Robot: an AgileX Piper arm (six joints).
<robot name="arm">
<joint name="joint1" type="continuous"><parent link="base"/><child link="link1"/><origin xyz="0.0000 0.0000 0.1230" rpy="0.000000 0.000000 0.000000"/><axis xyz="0 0 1"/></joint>
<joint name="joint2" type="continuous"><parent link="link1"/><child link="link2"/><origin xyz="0.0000 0.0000 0.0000" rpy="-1.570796 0.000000 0.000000"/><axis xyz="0 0 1"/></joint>
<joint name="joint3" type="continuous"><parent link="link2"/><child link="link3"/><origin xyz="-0.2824 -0.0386 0.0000" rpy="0.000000 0.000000 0.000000"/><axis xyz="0 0 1"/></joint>
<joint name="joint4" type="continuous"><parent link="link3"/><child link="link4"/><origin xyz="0.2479 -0.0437 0.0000" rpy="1.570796 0.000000 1.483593"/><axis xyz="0 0 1"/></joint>
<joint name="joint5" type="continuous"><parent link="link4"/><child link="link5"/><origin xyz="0.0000 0.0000 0.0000" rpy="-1.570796 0.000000 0.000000"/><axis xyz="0 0 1"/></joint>
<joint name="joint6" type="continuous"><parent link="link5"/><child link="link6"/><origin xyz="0.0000 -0.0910 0.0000" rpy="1.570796 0.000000 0.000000"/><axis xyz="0 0 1"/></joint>
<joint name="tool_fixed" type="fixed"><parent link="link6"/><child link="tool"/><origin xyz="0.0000 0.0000 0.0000" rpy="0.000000 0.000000 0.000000"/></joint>
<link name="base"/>
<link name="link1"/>
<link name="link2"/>
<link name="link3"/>
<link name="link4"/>
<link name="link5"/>
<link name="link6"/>
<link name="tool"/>
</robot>
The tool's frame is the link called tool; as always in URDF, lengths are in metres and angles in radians. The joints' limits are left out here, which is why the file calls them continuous.
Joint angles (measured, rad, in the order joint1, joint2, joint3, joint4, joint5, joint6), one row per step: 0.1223, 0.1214, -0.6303, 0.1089, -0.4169, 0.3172; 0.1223, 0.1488, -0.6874, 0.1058, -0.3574, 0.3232; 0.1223, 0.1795, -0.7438, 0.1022, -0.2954, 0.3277; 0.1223, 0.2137, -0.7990, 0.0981, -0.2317, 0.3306; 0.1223, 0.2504, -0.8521, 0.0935, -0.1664, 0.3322; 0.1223, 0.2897, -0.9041, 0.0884, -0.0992, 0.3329; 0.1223, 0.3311, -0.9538, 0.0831, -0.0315, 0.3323; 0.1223, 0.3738, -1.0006, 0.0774, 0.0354, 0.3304; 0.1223, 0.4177, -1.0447, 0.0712, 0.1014, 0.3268; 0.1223, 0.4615, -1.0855, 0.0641, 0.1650, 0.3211; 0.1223, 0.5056, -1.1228, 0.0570, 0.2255, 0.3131; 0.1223, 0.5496, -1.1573, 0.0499, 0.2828, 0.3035; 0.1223, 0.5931, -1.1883, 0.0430, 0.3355, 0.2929; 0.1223, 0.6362, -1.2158, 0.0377, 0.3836, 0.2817; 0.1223, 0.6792, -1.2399, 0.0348, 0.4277, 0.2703
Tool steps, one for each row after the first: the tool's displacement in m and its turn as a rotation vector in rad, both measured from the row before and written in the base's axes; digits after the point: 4 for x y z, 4 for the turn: -0.0005, 0.0006, 0.0118, -0.0065, 0.0286, 0.0085; 0.0009, 0.0008, 0.0114, -0.0085, 0.0350, 0.0067; 0.0026, 0.0010, 0.0108, -0.0105, 0.0413, 0.0048; 0.0042, 0.0012, 0.0099, -0.0124, 0.0474, 0.0032; 0.0057, 0.0013, 0.0092, -0.0139, 0.0529, 0.0019; 0.0072, 0.0015, 0.0083, -0.0154, 0.0577, 0.0006; 0.0086, 0.0015, 0.0071, -0.0168, 0.0610, -0.0009; 0.0098, 0.0016, 0.0060, -0.0187, 0.0638, -0.0025; 0.0105, 0.0016, 0.0049, -0.0210, 0.0643, -0.0045; 0.0114, 0.0016, 0.0037, -0.0228, 0.0648, -0.0058; 0.0119, 0.0016, 0.0027, -0.0241, 0.0641, -0.0064; 0.0124, 0.0015, 0.0017, -0.0245, 0.0625, -0.0064; 0.0128, 0.0016, 0.0006, -0.0236, 0.0611, -0.0053; 0.0133, 0.0017, -0.0005, -0.0219, 0.0606, -0.0033
